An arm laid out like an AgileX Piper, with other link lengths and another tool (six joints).
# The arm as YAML. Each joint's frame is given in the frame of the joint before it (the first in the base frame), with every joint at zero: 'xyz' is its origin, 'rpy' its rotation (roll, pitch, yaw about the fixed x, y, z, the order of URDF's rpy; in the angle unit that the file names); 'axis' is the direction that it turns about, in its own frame. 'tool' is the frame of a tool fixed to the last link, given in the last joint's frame.
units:
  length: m
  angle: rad
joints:
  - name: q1
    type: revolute
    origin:
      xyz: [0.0, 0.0, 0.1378]
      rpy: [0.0, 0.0, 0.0]
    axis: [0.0, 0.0, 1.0]
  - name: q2
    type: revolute
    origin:
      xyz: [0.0, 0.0, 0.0]
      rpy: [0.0, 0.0, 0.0]
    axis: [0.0, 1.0, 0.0]
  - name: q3
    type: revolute
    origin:
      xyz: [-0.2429, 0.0, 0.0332]
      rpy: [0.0, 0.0, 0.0]
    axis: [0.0, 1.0, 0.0]
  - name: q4
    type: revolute
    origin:
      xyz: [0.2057, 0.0, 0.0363]
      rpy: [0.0, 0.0, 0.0]
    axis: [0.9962, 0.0, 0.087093]
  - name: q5
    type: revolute
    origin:
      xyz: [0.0, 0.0, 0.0]
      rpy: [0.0, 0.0, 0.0]
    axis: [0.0, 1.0, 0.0]
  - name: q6
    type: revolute
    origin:
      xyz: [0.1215, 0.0, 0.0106]
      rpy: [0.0, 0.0, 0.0]
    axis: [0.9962, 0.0, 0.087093]
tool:
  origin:
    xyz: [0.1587, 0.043, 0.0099]
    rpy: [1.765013, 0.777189, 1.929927]
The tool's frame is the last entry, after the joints.
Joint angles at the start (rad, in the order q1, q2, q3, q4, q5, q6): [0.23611, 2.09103, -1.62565, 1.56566, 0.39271, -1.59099]
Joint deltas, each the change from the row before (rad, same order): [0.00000, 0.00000, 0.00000, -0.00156, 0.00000, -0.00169]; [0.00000, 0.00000, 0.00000, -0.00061, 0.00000, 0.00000]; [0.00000, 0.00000, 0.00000, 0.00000, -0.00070, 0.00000]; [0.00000, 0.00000, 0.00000, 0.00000, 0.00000, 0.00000]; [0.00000, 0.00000, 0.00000, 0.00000, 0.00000, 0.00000]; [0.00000, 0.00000, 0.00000, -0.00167, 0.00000, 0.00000]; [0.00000, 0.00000, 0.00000, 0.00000, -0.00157, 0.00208]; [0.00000, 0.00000, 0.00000, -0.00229, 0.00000, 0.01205]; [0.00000, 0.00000, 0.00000, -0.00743, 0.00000, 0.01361]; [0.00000, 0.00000, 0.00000, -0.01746, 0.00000, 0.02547]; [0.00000, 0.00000, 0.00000, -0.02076, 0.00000, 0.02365]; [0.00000, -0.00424, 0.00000, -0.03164, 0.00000, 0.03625]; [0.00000, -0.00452, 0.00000, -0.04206, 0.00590, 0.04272]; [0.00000, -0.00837, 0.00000, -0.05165, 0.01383, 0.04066]
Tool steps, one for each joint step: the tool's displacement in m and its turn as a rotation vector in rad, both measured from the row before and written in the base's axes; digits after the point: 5 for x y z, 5 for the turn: [-0.00010, -0.00004, -0.00028, -0.00267, -0.00131, 0.00116]; [-0.00003, -0.00001, -0.00008, -0.00055, -0.00013, 0.00023]; [0.00013, -0.00014, -0.00004, -0.00025, -0.00007, -0.00065]; [0.00000, 0.00000, 0.00000, 0.00000, 0.00000, 0.00000]; [0.00000, 0.00000, 0.00000, 0.00000, 0.00000, 0.00000]; [-0.00009, -0.00003, -0.00023, -0.00151, -0.00036, 0.00062]; [0.00033, -0.00030, 0.00000, 0.00099, 0.00104, -0.00218]; [0.00004, 0.00005, 0.00018, 0.00691, 0.00638, -0.00331]; [-0.00020, -0.00004, -0.00046, 0.00342, 0.00615, -0.00198]; [-0.00055, -0.00015, -0.00135, 0.00314, 0.01072, -0.00250]; [-0.00072, -0.00027, -0.00188, -0.00125, 0.00895, -0.00080]; [-0.00120, -0.00052, -0.00043, -0.00088, 0.00958, -0.00162]; [-0.00273, 0.00032, -0.00130, -0.00382, 0.01184, 0.00474]; [-0.00491, 0.00129, -0.00055, -0.01129, 0.00710, 0.01552]
